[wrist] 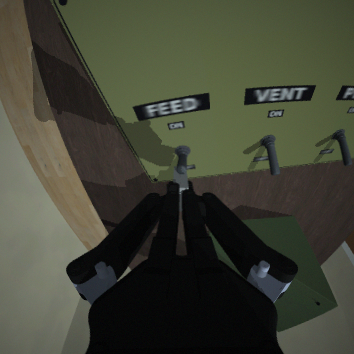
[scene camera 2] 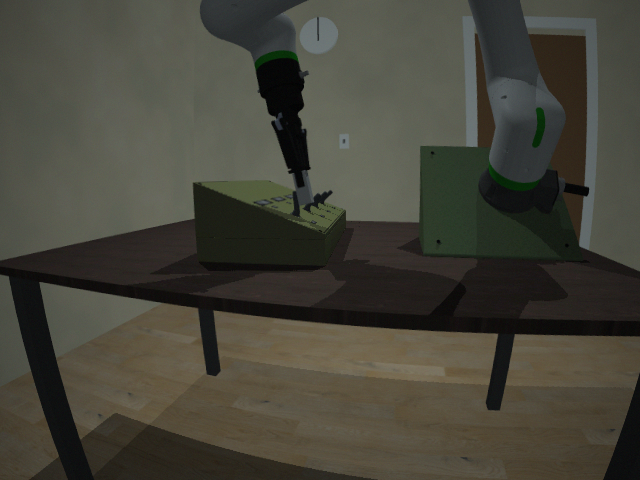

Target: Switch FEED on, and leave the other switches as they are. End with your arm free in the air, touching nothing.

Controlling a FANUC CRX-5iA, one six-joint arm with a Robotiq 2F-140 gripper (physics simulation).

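Pixels of known places: gripper, between the fingertips: [wrist: 179, 175] [scene camera 2: 306, 203]; arm's base, origin of its link: [scene camera 2: 508, 189].
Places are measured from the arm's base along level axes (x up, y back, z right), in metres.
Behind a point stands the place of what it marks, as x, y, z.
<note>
The olive control box [scene camera 2: 258, 250] @[-0.114, -0.480, -0.338] [wrist: 165, 55] @[-0.009, -0.556, -0.278] stands on the table, its sloped face bearing the switches. The FEED lever [scene camera 2: 296, 203] @[-0.030, -0.436, -0.261] [wrist: 183, 159] @[-0.023, -0.444, -0.254] stands near upright in the scene view and looks foreshortened in the wrist view, below its ON mark. The VENT lever [wrist: 272, 157] @[-0.028, -0.456, -0.139] and another lever [wrist: 343, 149] @[-0.030, -0.483, -0.024] lean away from their ON marks. My gripper [scene camera 2: 305, 198] @[-0.031, -0.415, -0.257] [wrist: 179, 175] @[-0.031, -0.415, -0.257] is shut and empty. Its tips are right against or very close to the FEED lever, on the side away from ON; contact itself cannot be told.
The dark table [scene camera 2: 361, 299] @[-0.141, -0.247, -0.457] [wrist: 65, 100] @[-0.141, -0.492, -0.488] carries a green wedge-shaped block [scene camera 2: 449, 206] @[-0.042, -0.143, -0.064] [wrist: 280, 250] @[-0.036, -0.215, -0.003] to the right, with the arm's lower part [scene camera 2: 522, 129] @[0.116, -0.006, -0.196] at it. The other levers [scene camera 2: 324, 196] @[-0.028, -0.470, -0.021] stand close beyond the fingertips in the scene view. A wall and door are behind.
</note>
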